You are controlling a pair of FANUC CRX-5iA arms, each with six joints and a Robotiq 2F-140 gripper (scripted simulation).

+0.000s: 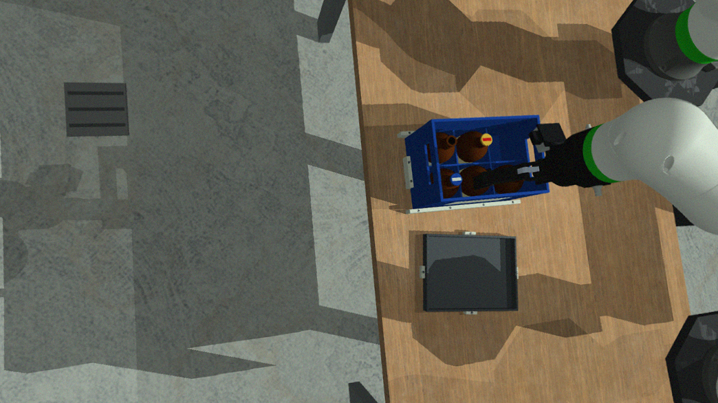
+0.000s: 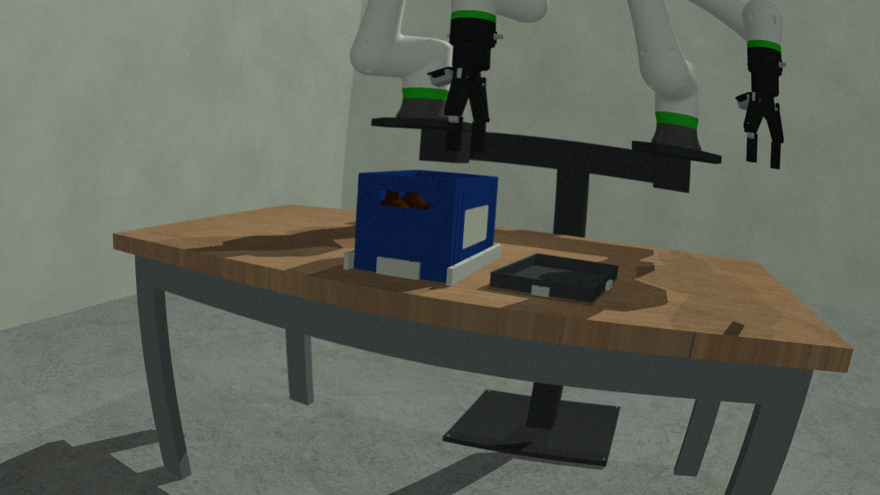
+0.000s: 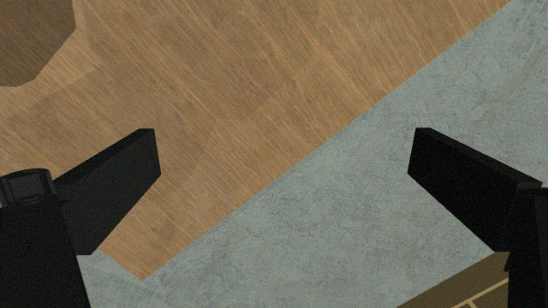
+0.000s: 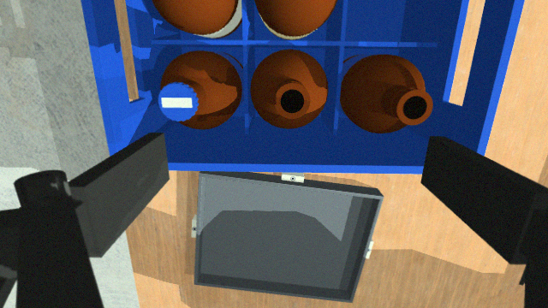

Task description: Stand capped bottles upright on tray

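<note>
Now: the yellow-capped bottle 11 cm to the right of my right hand and 15 cm below it. Round my right hand: blue crate: 6 cm to the right, 15 cm below; blue-capped bottle: 8 cm ahead, 2 cm to the right, 15 cm below; brown bottle: 8 cm ahead, 11 cm to the right, 15 cm below.
</note>
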